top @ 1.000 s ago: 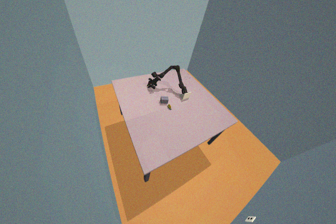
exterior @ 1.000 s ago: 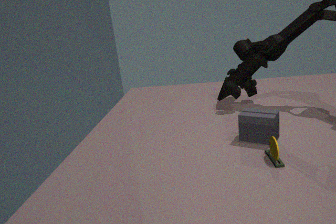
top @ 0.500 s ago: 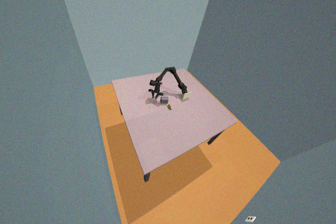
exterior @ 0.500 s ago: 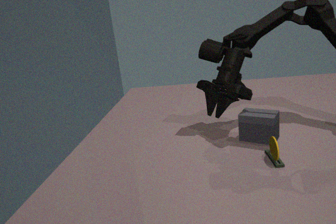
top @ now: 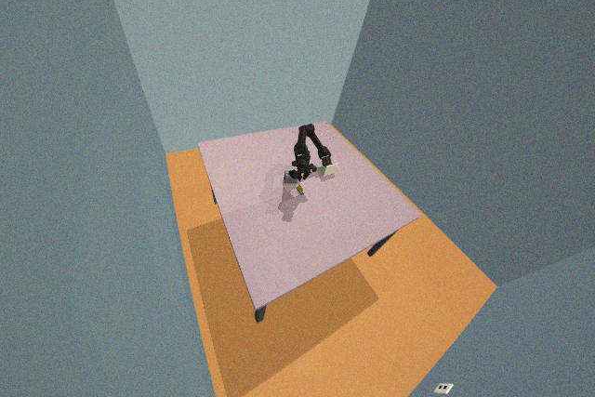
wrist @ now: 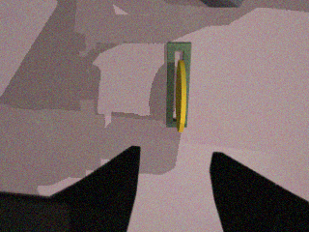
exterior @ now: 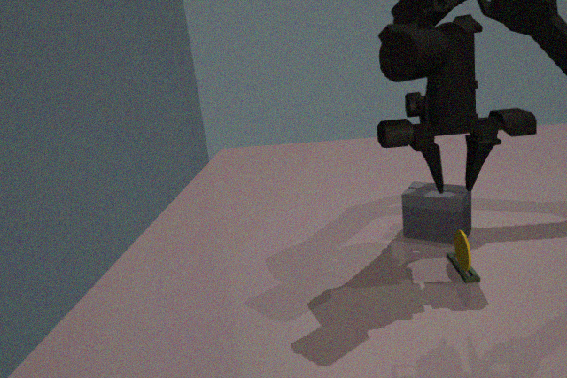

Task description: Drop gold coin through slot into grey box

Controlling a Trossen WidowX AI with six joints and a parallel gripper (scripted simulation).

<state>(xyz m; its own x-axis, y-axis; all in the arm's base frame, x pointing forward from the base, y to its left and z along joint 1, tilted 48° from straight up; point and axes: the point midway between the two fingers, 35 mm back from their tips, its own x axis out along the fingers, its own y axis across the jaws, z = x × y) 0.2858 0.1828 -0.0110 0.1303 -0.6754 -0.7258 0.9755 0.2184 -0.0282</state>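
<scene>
My gripper tip is 90 mm above the gold coin and 10 mm past it.
</scene>
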